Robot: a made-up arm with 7 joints.
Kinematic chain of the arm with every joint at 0, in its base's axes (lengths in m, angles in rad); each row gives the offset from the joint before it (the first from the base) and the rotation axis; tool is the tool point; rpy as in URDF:
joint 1: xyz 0 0 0.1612 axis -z
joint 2: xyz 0 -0.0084 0.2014 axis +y
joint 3: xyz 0 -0.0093 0.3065 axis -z
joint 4: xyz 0 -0.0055 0.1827 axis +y
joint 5: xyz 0 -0.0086 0.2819 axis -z
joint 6: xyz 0 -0.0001 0.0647 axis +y
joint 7: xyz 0 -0.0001 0.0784 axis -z
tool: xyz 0 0 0 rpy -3.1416 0 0
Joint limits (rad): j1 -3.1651..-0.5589 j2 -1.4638..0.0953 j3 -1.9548..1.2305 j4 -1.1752..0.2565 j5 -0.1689..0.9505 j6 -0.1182..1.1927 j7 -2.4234..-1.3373
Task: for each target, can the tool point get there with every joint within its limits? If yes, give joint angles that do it. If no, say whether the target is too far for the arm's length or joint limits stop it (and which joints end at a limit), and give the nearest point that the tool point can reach.
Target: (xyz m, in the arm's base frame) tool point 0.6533 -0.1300 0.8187
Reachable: yes | joints -2.5819 -0.5638 -0.6022 -1.0278 0.4779 0.1699 -1.5843
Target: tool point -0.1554 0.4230 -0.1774
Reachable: no: joint limits stop it (at a limit: joint 1, joint 2, joint 4, joint 6) | nearest point -0.6984 -0.1514 0.1348 | short by 0.850 m
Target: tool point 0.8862 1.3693 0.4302
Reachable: no: too far | nearest point 0.6321 0.4280 0.4223 | short by 0.975 m
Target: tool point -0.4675 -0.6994 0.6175
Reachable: yes | joints -0.8881 -1.0196 -0.1864 -0.5785 0.8211 0.0775 -2.2197
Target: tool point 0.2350 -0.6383 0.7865
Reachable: yes | joints -1.6279 -0.6091 -0.4317 -1.0677 0.6289 0.6492 -2.0493
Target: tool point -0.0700 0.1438 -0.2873
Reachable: no: joint limits stop it (at a limit: joint 1, joint 2, joint 4, joint 6) | nearest point -0.6237 -0.2876 0.0522 | short by 0.780 m
